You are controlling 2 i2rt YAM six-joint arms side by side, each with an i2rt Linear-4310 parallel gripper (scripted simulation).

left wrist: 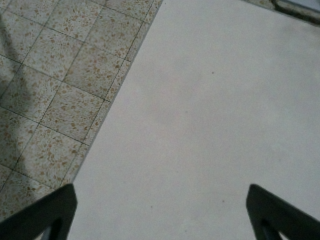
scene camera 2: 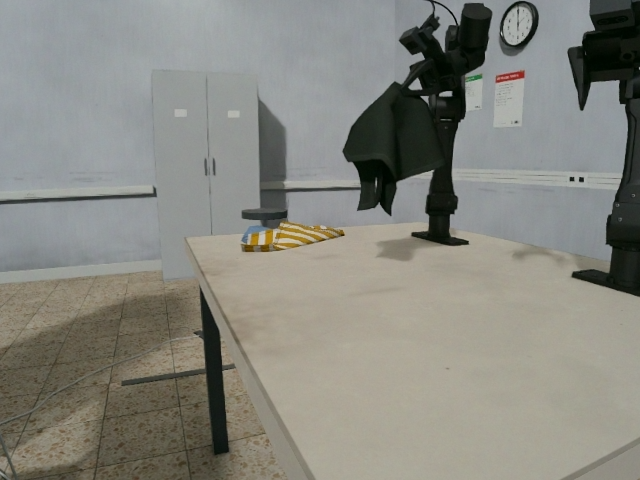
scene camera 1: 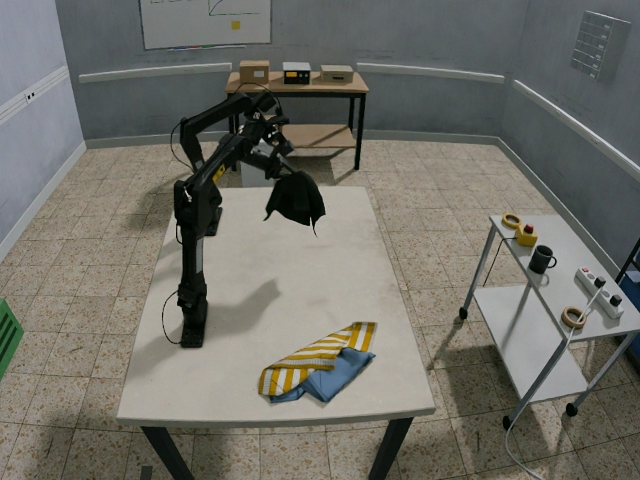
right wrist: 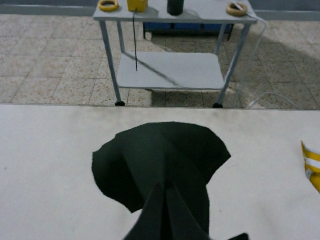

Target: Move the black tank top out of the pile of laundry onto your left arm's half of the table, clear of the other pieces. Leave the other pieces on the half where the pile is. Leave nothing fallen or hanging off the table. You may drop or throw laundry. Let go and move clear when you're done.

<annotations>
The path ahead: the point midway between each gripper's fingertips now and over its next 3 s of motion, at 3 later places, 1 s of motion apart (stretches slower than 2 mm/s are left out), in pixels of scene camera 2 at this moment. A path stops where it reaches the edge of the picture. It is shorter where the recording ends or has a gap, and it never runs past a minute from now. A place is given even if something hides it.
My left gripper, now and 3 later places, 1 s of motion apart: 620, 105; 474, 220; 452, 266; 450, 290
My right gripper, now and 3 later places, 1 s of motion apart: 400, 92; 403, 99; 400, 158; 398, 222
</annotations>
